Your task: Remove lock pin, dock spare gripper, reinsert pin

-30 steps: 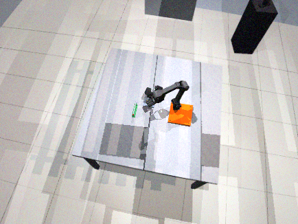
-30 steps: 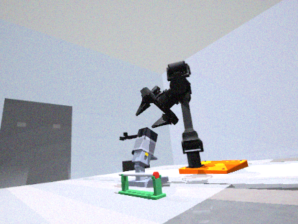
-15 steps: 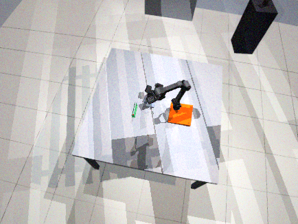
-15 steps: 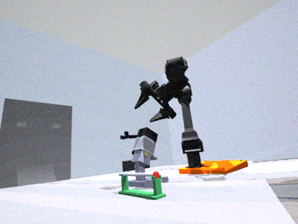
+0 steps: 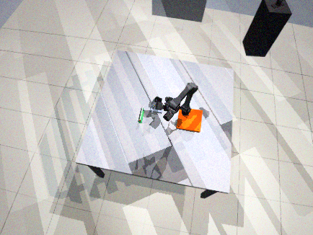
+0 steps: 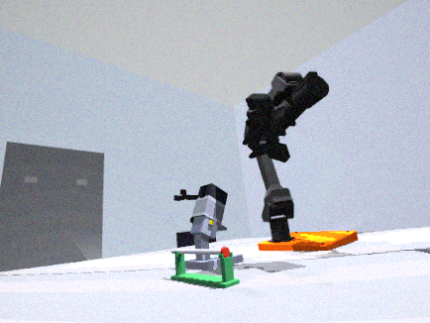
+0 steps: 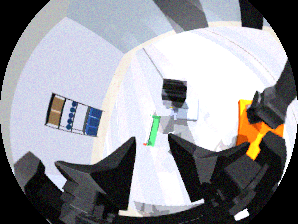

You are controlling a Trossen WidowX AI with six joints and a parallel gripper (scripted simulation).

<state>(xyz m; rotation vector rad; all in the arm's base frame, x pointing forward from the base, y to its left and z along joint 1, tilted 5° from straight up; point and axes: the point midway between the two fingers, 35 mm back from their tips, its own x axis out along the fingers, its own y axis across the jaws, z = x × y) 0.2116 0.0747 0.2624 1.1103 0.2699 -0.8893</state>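
Right now my gripper tip is 220 mm above the green rack, 160 mm short of it and 20 mm to the left of it. Round my gripper tip: spare gripper: 120 mm below, 110 mm to the right, 20 mm ahead; grey mount: 190 mm below, 110 mm to the right, 30 mm ahead.
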